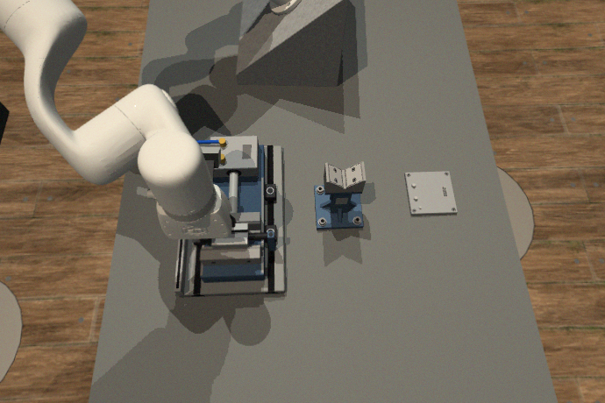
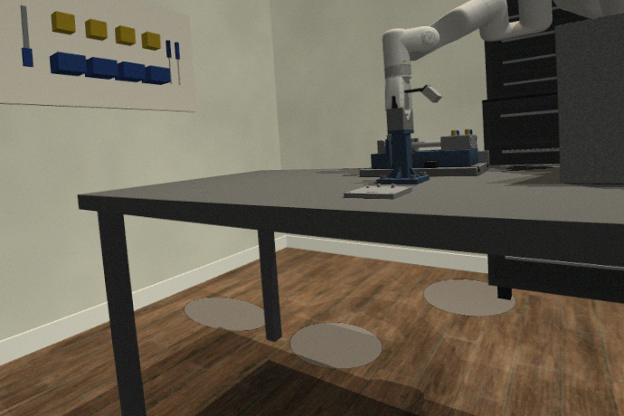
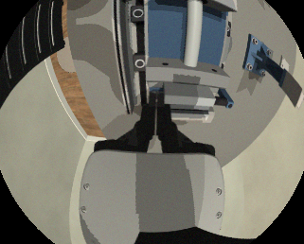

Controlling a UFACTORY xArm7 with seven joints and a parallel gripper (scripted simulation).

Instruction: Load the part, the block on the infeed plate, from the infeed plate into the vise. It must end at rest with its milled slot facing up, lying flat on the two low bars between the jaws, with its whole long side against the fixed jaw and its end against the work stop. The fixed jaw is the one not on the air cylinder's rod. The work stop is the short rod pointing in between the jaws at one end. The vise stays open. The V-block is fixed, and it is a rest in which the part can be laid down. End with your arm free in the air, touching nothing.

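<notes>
The part is 40 mm to the left of my hand and 20 mm below it. From my hand the other things lie so: moving jaw (40 mm to the left, 40 mm below, 40 mm behind); fixed jaw (40 mm to the left, 40 mm below, 30 mm ahead); work stop (80 mm to the left, 30 mm below).
</notes>
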